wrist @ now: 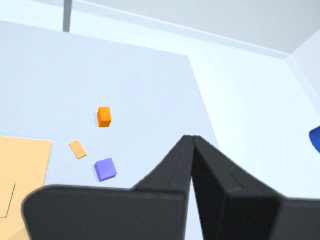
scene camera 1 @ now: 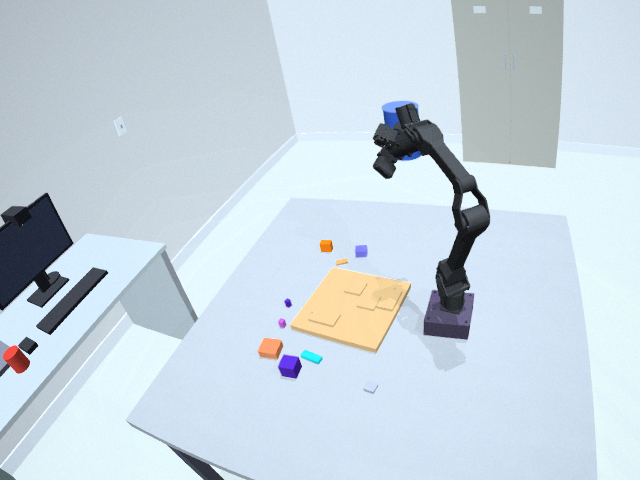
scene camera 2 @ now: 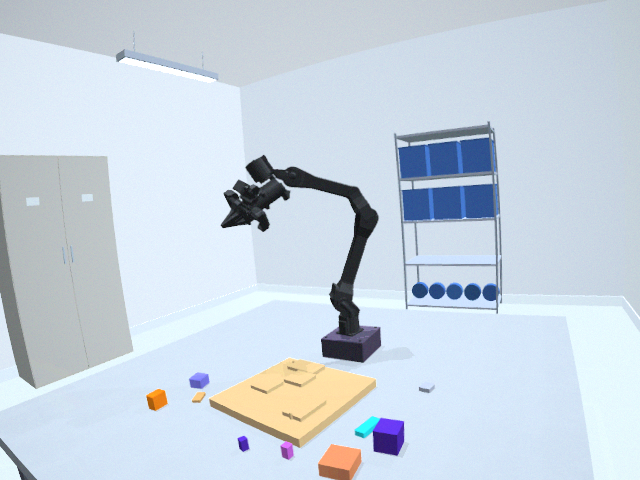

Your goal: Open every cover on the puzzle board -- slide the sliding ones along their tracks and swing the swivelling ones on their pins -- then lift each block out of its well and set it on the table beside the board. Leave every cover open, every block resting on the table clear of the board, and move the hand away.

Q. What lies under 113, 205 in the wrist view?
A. My gripper.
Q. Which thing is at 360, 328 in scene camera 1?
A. A tan puzzle board.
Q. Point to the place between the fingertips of my gripper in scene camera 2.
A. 221, 226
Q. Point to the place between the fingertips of my gripper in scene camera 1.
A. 377, 155
